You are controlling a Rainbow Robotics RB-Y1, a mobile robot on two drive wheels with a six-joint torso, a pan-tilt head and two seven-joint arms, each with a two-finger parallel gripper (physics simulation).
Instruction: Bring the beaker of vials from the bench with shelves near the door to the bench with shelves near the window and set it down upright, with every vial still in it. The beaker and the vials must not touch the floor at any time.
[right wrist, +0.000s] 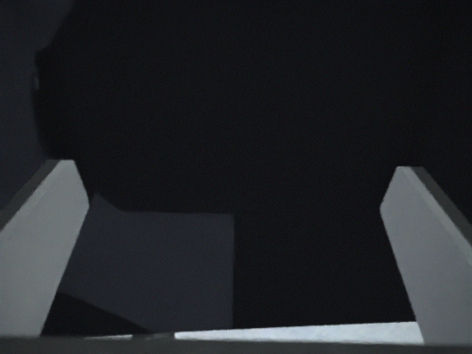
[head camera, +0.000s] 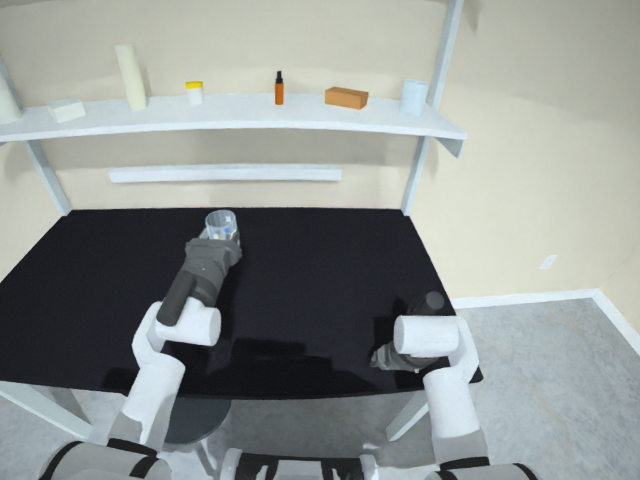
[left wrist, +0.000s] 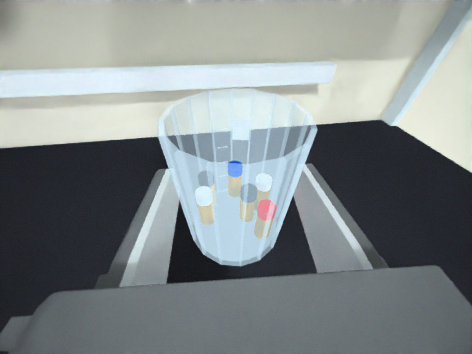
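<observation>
The clear beaker (head camera: 221, 221) (left wrist: 235, 247) is upright over the back of the black bench top (head camera: 330, 258) (left wrist: 50, 200), left of the middle in the head view. Several small vials (left wrist: 247, 204) with blue, white, grey and red caps stand inside it. My left gripper (head camera: 222, 236) (left wrist: 236, 178) is shut on the beaker, with one finger on each side. Whether the beaker's base touches the bench is hidden. My right gripper (head camera: 374, 358) (right wrist: 235, 185) is open and empty, low over the bench's front right part.
A white shelf (head camera: 237, 116) above the bench holds a brown box (head camera: 346, 98), an orange bottle (head camera: 279, 94), a yellow-lidded jar (head camera: 194, 95) and other containers. A white rail (head camera: 224, 173) runs along the wall. A dark round stool (head camera: 199, 421) stands under the front edge.
</observation>
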